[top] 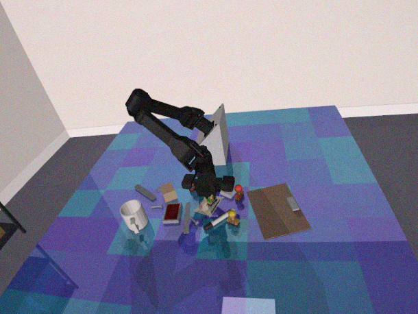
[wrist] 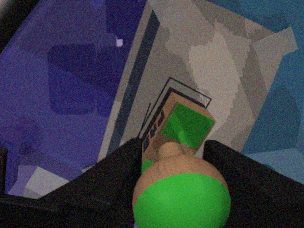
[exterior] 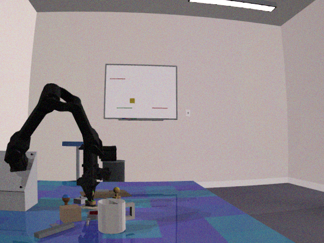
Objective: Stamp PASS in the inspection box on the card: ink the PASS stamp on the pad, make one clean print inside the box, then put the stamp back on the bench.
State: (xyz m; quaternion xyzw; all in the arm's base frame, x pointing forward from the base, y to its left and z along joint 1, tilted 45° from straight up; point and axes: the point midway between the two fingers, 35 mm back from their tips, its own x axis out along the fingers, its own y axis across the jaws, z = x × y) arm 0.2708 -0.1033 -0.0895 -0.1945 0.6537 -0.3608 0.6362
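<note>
Right now the green-knobbed stamp is right at my gripper tip. From my gripper tip the other things lie so: grey nut block 4 cm behind, 7 cm to the left, 1 cm below; marker 10 cm ahead, 1 cm to the left, 1 cm below; card 1 cm ahead, 1 cm to the right, 3 cm below.
</note>
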